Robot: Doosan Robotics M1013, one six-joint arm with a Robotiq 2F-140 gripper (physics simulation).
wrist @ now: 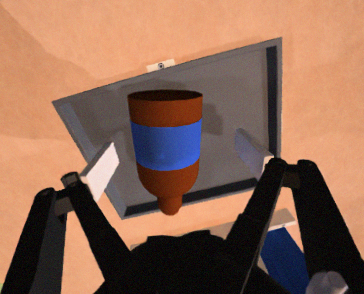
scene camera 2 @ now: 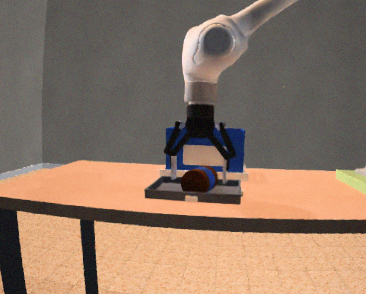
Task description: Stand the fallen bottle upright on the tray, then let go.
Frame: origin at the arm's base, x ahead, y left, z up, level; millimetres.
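Seen in the pictures: gripper, fingertip midpoint: (wrist: 175, 145).
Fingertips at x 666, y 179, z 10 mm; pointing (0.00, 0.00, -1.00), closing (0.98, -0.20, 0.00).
Observation:
Pixels of each thing's top centre, then the offset from my fingertips to it. Level surfaces: height alone.
- brown bottle with a blue band, middle of its top: (wrist: 167, 180) (scene camera 2: 204, 166) dx -14, dy -15, dz +40 mm
- grey tray, middle of its top: (wrist: 183, 149) (scene camera 2: 196, 184) dx +6, dy -15, dz -14 mm
- blue bin with a pale label, middle of its top: (scene camera 2: 207, 128) dx -7, dy -306, dz +136 mm
- table, its level: dz -39 mm
A brown bottle with a blue band (scene camera 2: 199, 181) (wrist: 166, 145) lies on its side in the grey tray (scene camera 2: 225, 196) (wrist: 240, 80). Its base faces the scene camera. In the wrist view its neck points down the picture and overlaps the tray's lower wall. My gripper (scene camera 2: 199, 180) (wrist: 175, 145) is open and points down, with one finger on either side of the bottle and visible space between each finger pad and the bottle. The fingertips are low, at about the bottle's height in the scene view. The bottle's neck is hidden there behind its body.
A blue bin with a pale label (scene camera 2: 239, 145) (wrist: 285, 255) stands on the table (scene camera 2: 115, 182) (wrist: 325, 100) behind the tray. A pale strip (scene camera 2: 242, 176) (wrist: 284, 219) lies between them. A yellow-green object (scene camera 2: 352, 180) shows at the table's right.

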